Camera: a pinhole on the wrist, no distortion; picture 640 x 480 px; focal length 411.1 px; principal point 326.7 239.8 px. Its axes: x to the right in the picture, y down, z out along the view. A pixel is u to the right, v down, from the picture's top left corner.
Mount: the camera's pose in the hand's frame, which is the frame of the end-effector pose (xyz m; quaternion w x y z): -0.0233 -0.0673 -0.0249 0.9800 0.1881 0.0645 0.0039
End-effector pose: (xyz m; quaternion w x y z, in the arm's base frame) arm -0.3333 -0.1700 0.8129 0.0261 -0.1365 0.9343 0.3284
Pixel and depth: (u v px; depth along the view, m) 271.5 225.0 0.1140
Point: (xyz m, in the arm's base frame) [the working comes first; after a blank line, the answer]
In the camera's frame: -0.0153 -0.0041 0.1140

-0.2826 -0.1992 0.6843
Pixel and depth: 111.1 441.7 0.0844
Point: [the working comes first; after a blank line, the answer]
In the camera's frame: -0.0443 0.0415 0.0844

-0.2661 -0.1568 0.7258
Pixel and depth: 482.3 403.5 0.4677
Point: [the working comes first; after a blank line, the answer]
In the camera's frame: 0.1770 0.1862 0.4677

-0.5421 0.0142 0.3920
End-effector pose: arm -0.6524 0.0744 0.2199 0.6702 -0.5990 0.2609 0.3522
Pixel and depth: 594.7 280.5 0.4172
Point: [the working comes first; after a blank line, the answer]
In the camera's frame: 0.2720 0.0413 0.4172

-0.3556 0.4524 0.1455
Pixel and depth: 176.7 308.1 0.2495
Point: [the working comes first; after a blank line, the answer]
In the camera's frame: -0.0910 0.0415 0.2495

-0.6221 0.2857 0.3928
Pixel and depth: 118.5 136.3 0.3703
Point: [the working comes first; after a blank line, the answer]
In the camera's frame: -0.1875 -0.0932 0.3703

-0.5427 0.3392 0.5741
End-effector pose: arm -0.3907 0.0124 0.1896 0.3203 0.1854 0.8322 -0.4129
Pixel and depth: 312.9 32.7 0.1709
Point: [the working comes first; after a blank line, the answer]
In the camera's frame: -0.0057 -0.0861 0.1709

-0.4665 -0.1939 0.2691
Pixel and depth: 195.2 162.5 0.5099
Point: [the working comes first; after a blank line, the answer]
In the camera's frame: -0.1631 -0.0959 0.5099

-0.3395 -0.5455 0.2765
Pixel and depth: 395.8 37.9 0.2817
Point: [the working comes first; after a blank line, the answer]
In the camera's frame: 0.0473 -0.1383 0.2817

-0.5357 -0.3041 0.2391
